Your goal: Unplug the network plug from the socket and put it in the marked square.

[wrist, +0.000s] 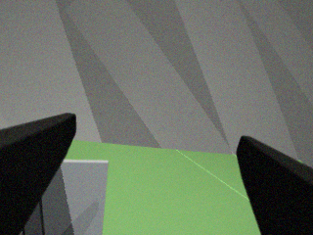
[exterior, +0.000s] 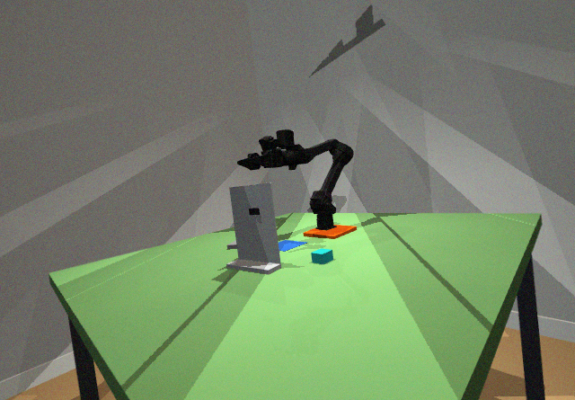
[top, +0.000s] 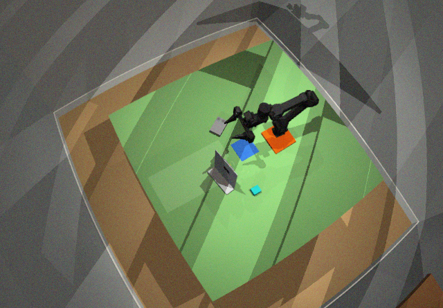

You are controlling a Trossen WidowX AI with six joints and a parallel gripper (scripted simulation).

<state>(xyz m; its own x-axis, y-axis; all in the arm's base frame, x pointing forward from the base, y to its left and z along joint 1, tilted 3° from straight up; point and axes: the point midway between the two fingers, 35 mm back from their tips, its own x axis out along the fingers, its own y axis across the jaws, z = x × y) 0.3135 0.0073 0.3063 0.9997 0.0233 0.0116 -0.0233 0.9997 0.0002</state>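
Now: gripper tip 40 mm short of the yellow plug, 120 mm to the right of it and 160 mm above it. Round my gripper tip: blue marked square: 130 mm behind, 310 mm below; then small cyan cube: 70 mm behind, 260 mm to the left, 300 mm below.
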